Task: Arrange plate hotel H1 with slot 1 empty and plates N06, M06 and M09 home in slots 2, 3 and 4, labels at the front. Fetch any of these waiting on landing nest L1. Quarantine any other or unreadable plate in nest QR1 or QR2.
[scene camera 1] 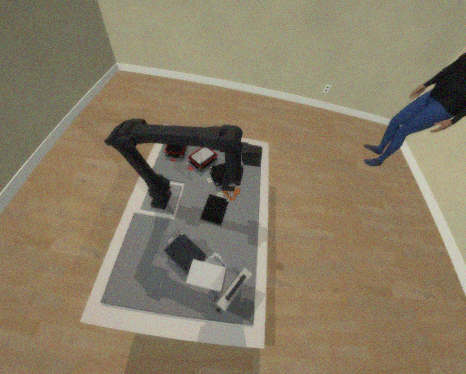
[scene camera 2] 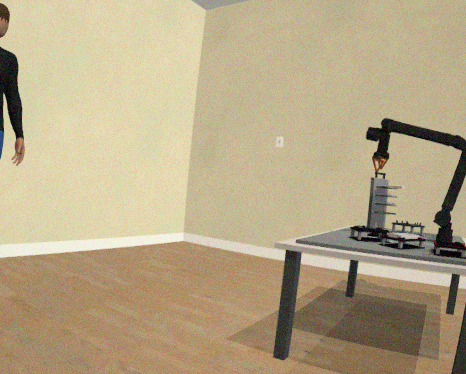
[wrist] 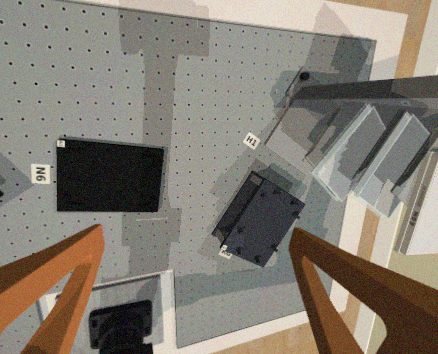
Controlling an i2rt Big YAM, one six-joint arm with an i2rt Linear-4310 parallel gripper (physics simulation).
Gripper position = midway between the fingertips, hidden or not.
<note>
The gripper [wrist: 201,236] is open, holding nothing. Also in view: an N6 nest [wrist: 91,176].
</note>
